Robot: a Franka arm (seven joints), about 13 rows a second.
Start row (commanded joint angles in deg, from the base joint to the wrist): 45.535, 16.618, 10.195, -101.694, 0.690, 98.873, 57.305
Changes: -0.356, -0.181, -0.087, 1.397, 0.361, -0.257, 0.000; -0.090, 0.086, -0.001, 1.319, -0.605, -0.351, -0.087; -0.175, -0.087, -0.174, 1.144, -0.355, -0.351, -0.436; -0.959, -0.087, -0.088, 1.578, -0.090, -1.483, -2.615; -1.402, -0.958, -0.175, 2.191, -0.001, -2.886, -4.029; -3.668, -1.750, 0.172, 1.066, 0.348, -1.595, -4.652; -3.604, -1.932, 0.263, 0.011, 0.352, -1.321, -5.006
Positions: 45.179, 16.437, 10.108, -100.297, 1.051, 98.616, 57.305; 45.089, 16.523, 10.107, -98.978, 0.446, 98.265, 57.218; 44.914, 16.436, 9.933, -97.834, 0.091, 97.914, 56.782; 43.955, 16.349, 9.845, -96.256, 0.001, 96.431, 54.167; 42.553, 15.391, 9.670, -94.065, 0.000, 93.545, 50.138; 38.885, 13.641, 9.842, -92.999, 0.348, 91.950, 45.486; 35.281, 11.709, 10.105, -92.988, 0.700, 90.629, 40.480
